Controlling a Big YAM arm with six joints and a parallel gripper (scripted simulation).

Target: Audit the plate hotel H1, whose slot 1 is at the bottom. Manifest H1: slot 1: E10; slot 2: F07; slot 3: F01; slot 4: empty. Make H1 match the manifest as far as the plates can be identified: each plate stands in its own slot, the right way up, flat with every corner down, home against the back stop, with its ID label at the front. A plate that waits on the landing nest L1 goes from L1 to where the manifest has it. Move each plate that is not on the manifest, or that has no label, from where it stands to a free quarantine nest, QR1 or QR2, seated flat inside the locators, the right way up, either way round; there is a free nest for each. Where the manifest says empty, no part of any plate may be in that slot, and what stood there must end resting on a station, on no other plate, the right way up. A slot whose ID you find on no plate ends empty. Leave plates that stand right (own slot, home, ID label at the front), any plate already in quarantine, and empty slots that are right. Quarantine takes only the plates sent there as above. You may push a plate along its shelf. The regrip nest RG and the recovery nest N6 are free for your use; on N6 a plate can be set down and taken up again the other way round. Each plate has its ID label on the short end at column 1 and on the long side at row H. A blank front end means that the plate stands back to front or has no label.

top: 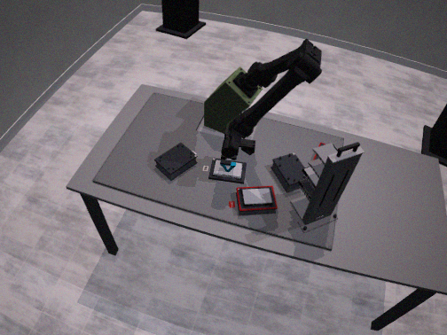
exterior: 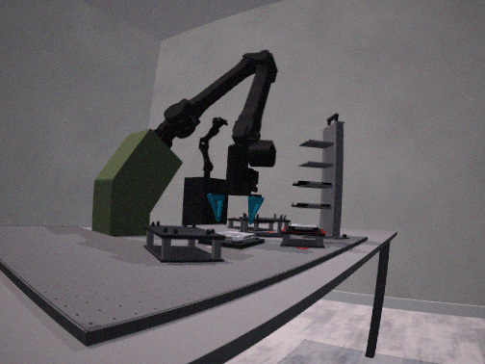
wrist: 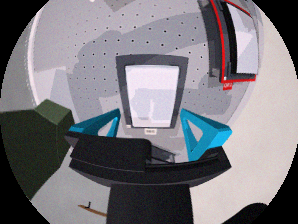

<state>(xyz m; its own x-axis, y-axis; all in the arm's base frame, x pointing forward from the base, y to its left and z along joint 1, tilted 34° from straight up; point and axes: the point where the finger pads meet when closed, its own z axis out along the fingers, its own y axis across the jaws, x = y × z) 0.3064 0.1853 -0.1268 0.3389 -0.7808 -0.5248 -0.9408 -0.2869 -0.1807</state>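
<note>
Right now my hand is 4 cm above the white-topped plate. Also, from my hand: plate hotel H1: 4 cm ahead, 46 cm to the left, 15 cm above; then red-framed nest: 30 cm behind, 40 cm to the left, 3 cm below.
</note>
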